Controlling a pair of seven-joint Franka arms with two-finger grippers.
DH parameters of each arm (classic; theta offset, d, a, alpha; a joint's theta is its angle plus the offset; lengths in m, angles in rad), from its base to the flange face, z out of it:
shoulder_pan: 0 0.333 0 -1.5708
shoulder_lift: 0 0 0 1.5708
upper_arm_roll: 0 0.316 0.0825 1.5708
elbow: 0 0 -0.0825 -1.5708
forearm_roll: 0 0.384 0 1.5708
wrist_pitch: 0 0 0.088 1.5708
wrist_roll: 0 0.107 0 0
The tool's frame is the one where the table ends.
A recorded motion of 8 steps. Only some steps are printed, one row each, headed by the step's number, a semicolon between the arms.
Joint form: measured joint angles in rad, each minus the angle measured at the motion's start. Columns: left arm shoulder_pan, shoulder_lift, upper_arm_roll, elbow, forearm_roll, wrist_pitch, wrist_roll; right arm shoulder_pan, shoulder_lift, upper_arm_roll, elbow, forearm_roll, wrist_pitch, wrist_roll.
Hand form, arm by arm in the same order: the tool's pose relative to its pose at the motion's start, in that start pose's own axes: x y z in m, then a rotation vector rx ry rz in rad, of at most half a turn. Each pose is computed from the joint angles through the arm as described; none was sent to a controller.
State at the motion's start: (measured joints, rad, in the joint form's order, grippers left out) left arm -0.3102 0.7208 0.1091 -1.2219 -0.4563 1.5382 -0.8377; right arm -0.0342 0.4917 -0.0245 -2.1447 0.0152 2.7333 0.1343
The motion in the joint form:
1: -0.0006 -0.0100 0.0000 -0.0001 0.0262 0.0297 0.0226; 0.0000 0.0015 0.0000 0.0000 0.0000 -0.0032 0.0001
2: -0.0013 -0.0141 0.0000 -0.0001 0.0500 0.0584 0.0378; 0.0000 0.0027 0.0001 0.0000 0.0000 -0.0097 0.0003
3: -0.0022 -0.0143 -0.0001 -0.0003 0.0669 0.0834 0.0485; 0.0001 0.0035 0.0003 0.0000 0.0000 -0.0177 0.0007
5: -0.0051 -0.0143 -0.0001 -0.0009 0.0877 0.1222 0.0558; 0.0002 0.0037 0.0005 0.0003 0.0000 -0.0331 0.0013
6: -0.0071 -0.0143 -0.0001 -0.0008 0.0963 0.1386 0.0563; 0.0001 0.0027 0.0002 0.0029 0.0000 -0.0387 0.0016
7: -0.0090 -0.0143 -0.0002 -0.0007 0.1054 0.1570 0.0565; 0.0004 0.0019 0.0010 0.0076 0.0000 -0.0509 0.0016
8: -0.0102 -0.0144 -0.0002 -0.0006 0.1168 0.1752 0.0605; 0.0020 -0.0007 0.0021 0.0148 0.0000 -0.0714 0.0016
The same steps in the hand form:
1: 0.0003 0.0003 -0.0085 -0.0111 0.0448 0.0266; -0.0007 0.0001 0.0011 -0.0007 -0.0046 0.0001
2: 0.0021 0.0009 -0.0136 -0.0182 0.0842 0.0441; -0.0016 0.0002 0.0024 -0.0017 -0.0123 0.0002
3: 0.0045 0.0021 -0.0158 -0.0240 0.1137 0.0563; -0.0027 0.0001 0.0035 -0.0028 -0.0210 0.0003
5: 0.0069 0.0048 -0.0188 -0.0357 0.1553 0.0676; -0.0043 0.0002 0.0048 -0.0047 -0.0362 0.0007
6: 0.0073 0.0063 -0.0200 -0.0409 0.1729 0.0709; -0.0035 0.0003 0.0039 -0.0051 -0.0382 0.0013
7: 0.0079 0.0079 -0.0215 -0.0472 0.1921 0.0742; -0.0028 -0.0005 0.0030 -0.0055 -0.0449 0.0003
8: 0.0090 0.0091 -0.0232 -0.0519 0.2131 0.0809; -0.0017 -0.0023 0.0010 -0.0061 -0.0556 -0.0023

